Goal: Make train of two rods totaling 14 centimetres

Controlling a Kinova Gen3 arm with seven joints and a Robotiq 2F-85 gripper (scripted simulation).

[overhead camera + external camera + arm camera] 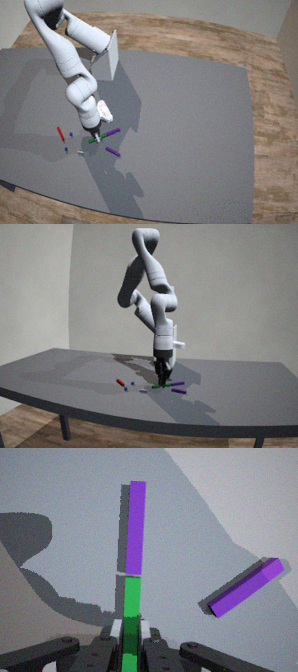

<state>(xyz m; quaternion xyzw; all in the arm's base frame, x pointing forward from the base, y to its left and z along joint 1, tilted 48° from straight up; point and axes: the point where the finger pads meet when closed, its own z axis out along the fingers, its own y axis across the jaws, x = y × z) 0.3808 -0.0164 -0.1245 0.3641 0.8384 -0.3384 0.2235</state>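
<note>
Now: the green rod 10 mm below my hand. Round my hand: red rod (20 mm ahead, 170 mm to the right, 20 mm below); grey rod (80 mm ahead, 50 mm to the right, 20 mm below).
</note>
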